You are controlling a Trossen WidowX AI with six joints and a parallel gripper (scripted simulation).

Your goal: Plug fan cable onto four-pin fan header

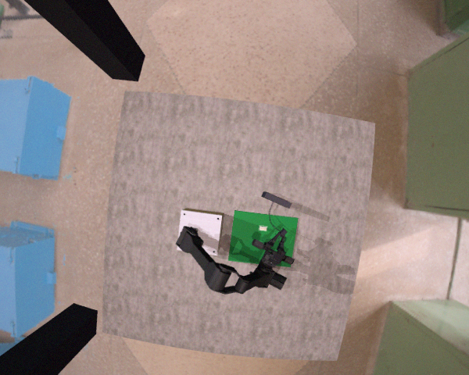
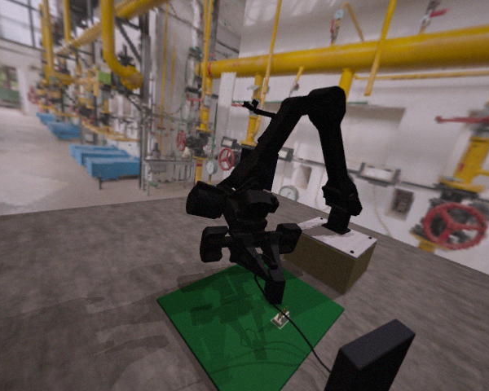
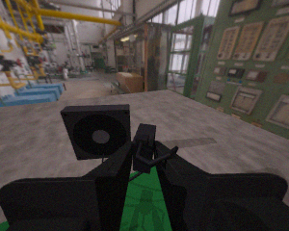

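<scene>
The four-pin header is 13 cm below my gripper tip, 7 cm behind it and 1 cm to the right of it. The rest, counted from my gripper tip: black fan 12 cm to the left, 7 cm below, 4 cm behind; green board 14 cm below, 6 cm to the right, 5 cm behind; black fan plug 1 cm below.
</scene>
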